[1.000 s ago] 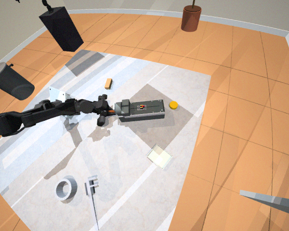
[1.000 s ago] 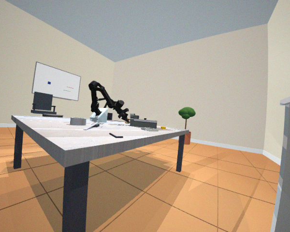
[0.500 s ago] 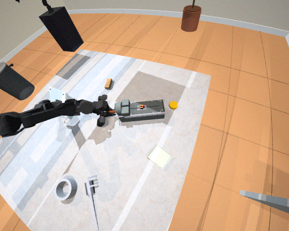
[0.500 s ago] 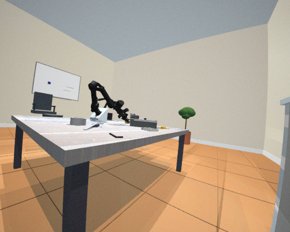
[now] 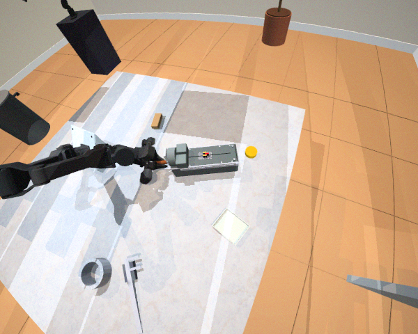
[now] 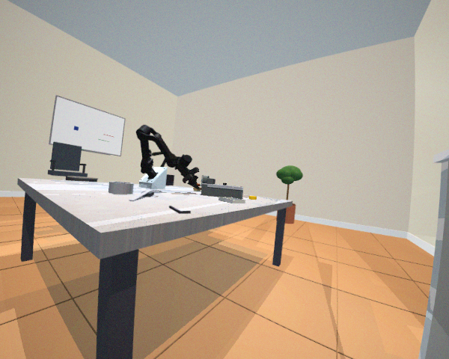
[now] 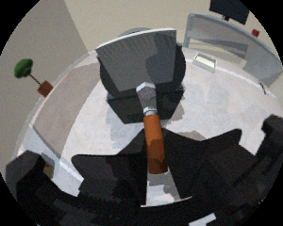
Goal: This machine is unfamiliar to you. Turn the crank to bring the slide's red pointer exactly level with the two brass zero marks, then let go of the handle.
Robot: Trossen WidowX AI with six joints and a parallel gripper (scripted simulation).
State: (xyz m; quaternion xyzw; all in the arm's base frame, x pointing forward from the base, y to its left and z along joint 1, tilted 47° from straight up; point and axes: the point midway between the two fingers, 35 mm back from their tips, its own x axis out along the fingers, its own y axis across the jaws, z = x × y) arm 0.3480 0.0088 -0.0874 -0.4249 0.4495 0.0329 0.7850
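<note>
My gripper tip is now 160 mm short of the red pointer, 70 mm to the right of it and 50 mm below it. Round my gripper tip: orange-brown crank handle: 20 mm behind, 10 mm to the right, 20 mm above; tan block: 190 mm behind, 220 mm to the left, 20 mm below; pale square tile: 320 mm ahead, 140 mm to the right, 30 mm below.
</note>
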